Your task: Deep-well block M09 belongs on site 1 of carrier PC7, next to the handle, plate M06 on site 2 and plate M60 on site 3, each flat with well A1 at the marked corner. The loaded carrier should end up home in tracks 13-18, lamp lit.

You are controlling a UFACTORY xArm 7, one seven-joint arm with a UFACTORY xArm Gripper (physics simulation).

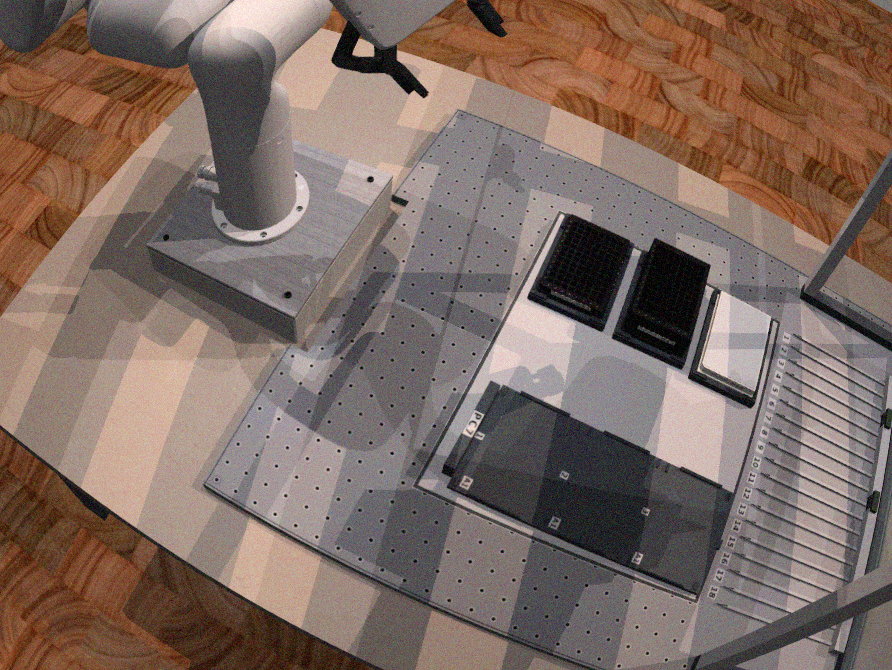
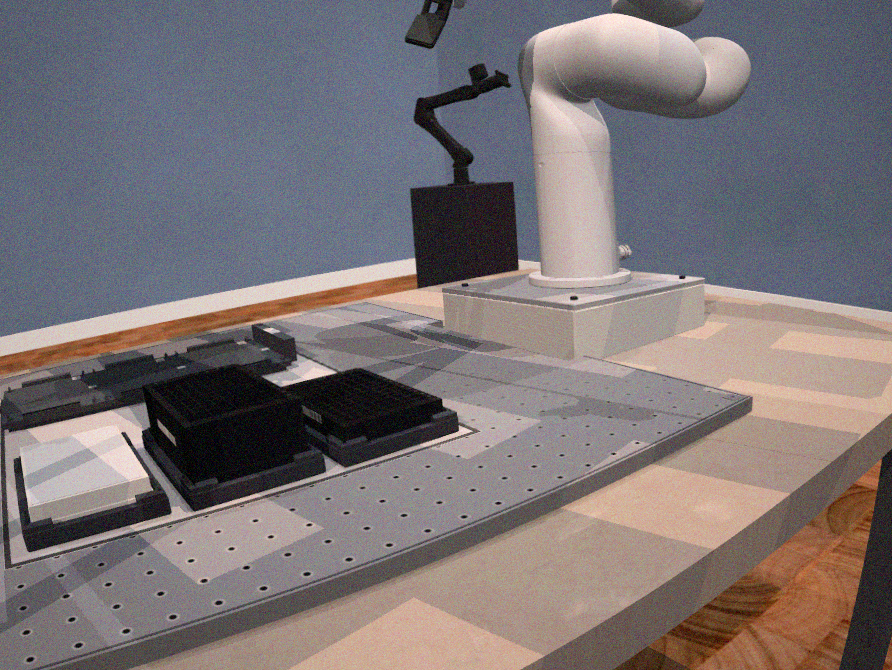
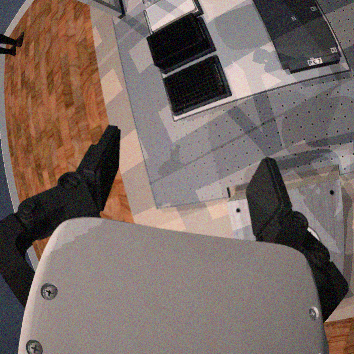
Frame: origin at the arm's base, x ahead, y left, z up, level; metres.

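Where they show: gripper, fingertip midpoint: [image 1: 460,61] [image 2: 418,15] [image 3: 189,159]; arm's base at its link origin: [image 1: 259,205] [image 2: 580,280].
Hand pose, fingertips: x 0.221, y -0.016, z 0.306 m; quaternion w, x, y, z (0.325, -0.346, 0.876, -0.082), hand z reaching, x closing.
Observation:
Each offset is from my fingertips to the top centre of the thing. "*": to the spot under its first point. Level surfaces: height alone.
Carrier PC7 {dx +0.250, dy -0.203, dz -0.321 m} [image 1: 526,448] [image 2: 118,375] [image 3: 292,37] lies empty on the white-topped area, its handle end towards the robot base and its far end near track numbers 13-18. The tall black deep-well block {dx +0.285, dy +0.060, dz -0.297 m} [image 1: 667,288] [image 2: 223,425] [image 3: 180,42] stands in the middle dark holder. A low black plate {dx +0.176, dy +0.079, dz -0.324 m} [image 1: 587,259] [image 2: 367,403] [image 3: 197,85] and a white plate {dx +0.393, dy +0.036, dz -0.324 m} [image 1: 735,338] [image 2: 82,472] [image 3: 172,15] sit in holders on either side of it. Which is M06 or M60 is unreadable. My gripper [image 1: 459,62] [image 3: 189,159] is open and empty, high above the table near the perforated board's corner. No lit lamp shows.
The numbered track bed {dz -0.350 m} [image 1: 749,461] with thin rails lies beyond the carrier's far end. Grey frame posts {* dx +0.514, dy +0.163, dz -0.184 m} [image 1: 850,230] stand at its sides. The robot base block [image 1: 338,194] [image 2: 634,310] [image 3: 325,210] is beside the perforated board {dz -0.350 m} [image 1: 432,540] [image 2: 432,504].

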